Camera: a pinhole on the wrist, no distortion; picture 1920 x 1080 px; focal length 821.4 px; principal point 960.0 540.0 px. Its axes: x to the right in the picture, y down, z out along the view. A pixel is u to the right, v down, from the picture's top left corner.
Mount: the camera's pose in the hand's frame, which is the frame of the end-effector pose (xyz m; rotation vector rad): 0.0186 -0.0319 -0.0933 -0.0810 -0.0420 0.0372
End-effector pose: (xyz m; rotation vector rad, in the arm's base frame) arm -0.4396 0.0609 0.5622 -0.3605 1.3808 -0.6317
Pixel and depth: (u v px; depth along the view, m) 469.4 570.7 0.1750
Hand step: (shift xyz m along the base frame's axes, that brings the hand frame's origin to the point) 0.0655 0.0353 0.0963
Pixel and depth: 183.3 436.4 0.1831
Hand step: 0.0623 0.0507 0.1698
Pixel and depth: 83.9 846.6 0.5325
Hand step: 0.3901 0.4487 0.4176
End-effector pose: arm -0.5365 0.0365 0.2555 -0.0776 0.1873 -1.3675
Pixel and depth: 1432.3 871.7 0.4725
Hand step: 0.3157 -0.2351 0.3091
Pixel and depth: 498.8 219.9 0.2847
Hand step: -0.1155 0.1103 0.2232
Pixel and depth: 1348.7 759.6 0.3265
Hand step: 0.1549 -0.1469 0.1989
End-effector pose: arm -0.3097 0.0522 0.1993 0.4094 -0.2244 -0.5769
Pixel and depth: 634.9 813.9 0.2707
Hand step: -0.1002 0.0651 0.1708
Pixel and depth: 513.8 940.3 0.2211
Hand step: -0.0871 0.0974 0.1294
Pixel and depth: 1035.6 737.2 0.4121
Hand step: -0.0211 -0.0396 0.3254
